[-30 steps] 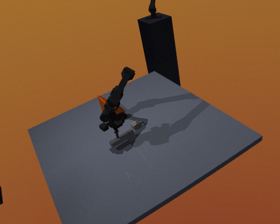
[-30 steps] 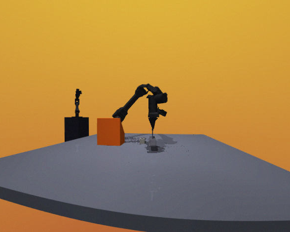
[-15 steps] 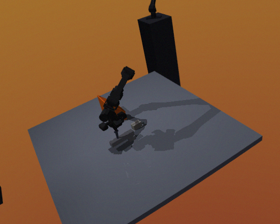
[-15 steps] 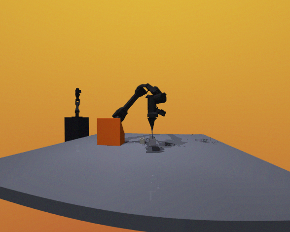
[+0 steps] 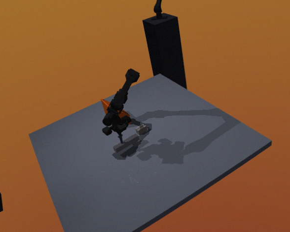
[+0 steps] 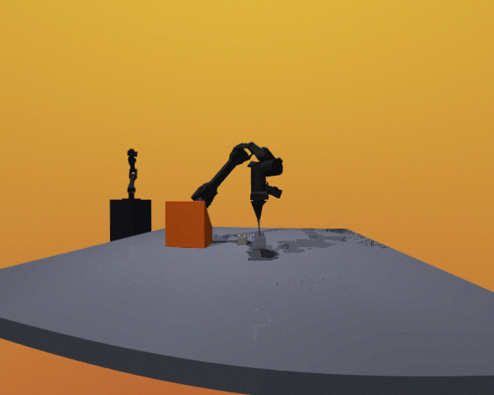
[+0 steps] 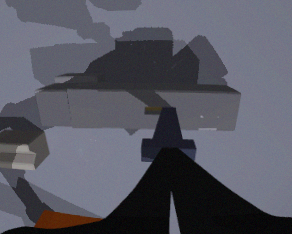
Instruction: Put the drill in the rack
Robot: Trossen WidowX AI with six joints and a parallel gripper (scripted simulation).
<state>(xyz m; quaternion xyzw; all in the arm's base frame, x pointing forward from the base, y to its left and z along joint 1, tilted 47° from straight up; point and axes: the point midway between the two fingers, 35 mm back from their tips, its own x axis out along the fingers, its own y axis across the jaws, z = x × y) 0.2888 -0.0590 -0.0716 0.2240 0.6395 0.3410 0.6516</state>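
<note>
Now: the drill 5 cm to the left of my gripper tip and 8 cm below it. The rest, counted from my gripper tip: rack: 10 cm behind, 18 cm to the left, 11 cm below; blue key: 3 cm below.
</note>
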